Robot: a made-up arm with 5 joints.
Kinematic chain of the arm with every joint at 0, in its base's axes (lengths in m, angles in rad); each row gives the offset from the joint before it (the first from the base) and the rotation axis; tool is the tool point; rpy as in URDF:
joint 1: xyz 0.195 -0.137 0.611 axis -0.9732 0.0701 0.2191
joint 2: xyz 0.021 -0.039 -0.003 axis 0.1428 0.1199 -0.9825
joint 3: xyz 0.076 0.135 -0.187 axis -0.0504 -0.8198 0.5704
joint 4: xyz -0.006 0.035 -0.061 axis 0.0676 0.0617 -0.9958
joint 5: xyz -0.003 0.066 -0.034 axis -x
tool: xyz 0.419 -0.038 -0.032 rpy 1.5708 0 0
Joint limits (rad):
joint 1: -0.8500..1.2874
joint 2: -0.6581..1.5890
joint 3: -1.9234..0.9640
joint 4: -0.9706..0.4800
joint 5: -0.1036..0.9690
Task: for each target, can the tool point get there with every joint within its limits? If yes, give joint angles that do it. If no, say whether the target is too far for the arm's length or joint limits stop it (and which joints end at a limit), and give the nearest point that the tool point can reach.
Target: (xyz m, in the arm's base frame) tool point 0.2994 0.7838 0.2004
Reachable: no: too far | nearest point 0.2932 0.4811 0.3282 | short by 0.329 m
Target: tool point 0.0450 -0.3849 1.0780
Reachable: no: joint limits stop it (at a limit: joint 1, joint 2, joint 4, joint 5) | nearest point 0.4109 -0.5563 0.9017 | short by 0.441 m
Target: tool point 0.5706 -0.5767 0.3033
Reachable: yes | joints 0.3486 1.2991 -0.1635 -0.1496 0.3887
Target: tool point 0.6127 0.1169 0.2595
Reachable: yes | joints 0.6319 0.1771 0.6123 -0.3376 -0.0006
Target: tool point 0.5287 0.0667 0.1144
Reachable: yes | joints 0.8095 0.2933 0.4647 -0.8579 0.3141
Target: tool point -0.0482 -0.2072 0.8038
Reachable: no: joint limits stop it (at a limit: joint 1, joint 3, joint 4) | nearest point 0.0618 -0.5827 0.5909 | short by 0.445 m
